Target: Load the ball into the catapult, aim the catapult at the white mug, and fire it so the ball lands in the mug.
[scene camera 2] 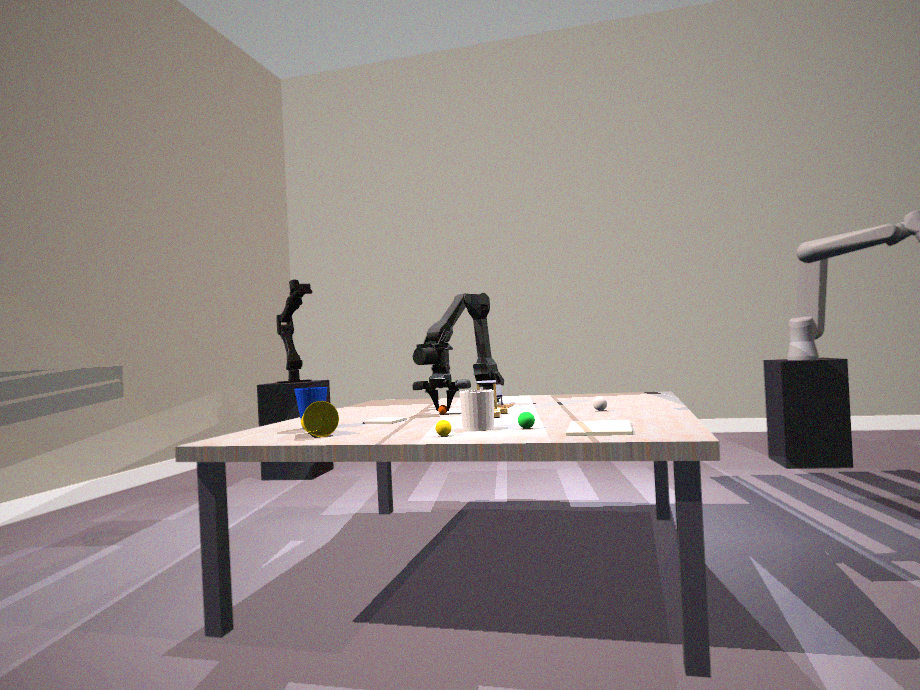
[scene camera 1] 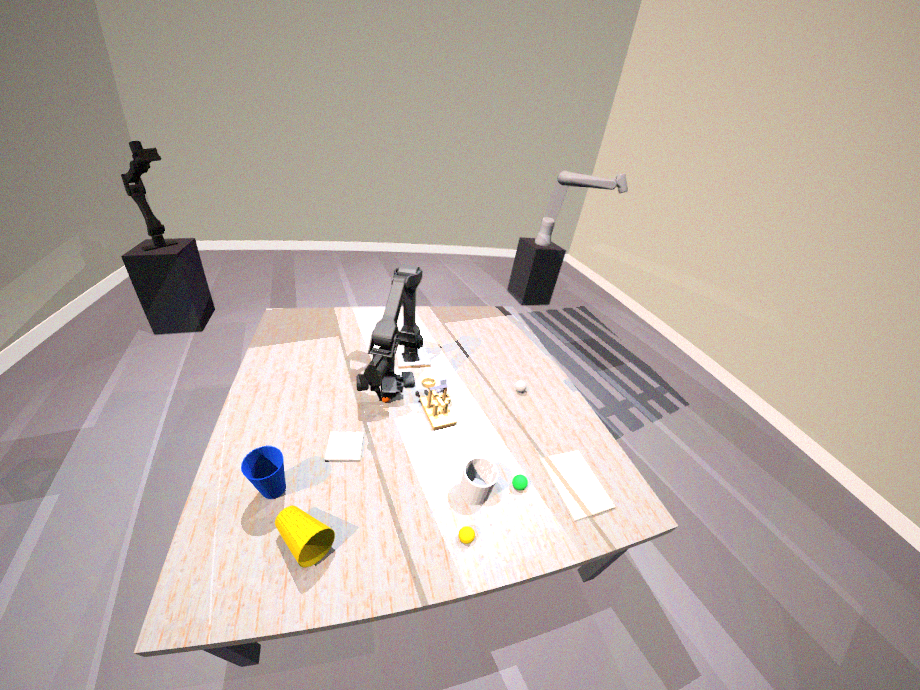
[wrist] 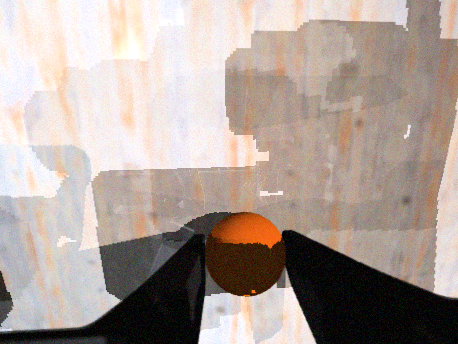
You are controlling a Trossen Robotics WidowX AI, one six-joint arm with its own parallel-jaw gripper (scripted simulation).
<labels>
my gripper: scene camera 2; scene camera 1 385,399; wrist
white mug: scene camera 2 477,406; scene camera 1 479,476; not seen in the wrist view (out of frame)
yellow cup: scene camera 2; scene camera 1; not seen in the wrist view (out of frame)
same spot on yellow cup: (scene camera 1: 309,540) = (scene camera 2: 318,434)
same spot on my gripper: (wrist: 334,291) = (scene camera 2: 436,400)
</labels>
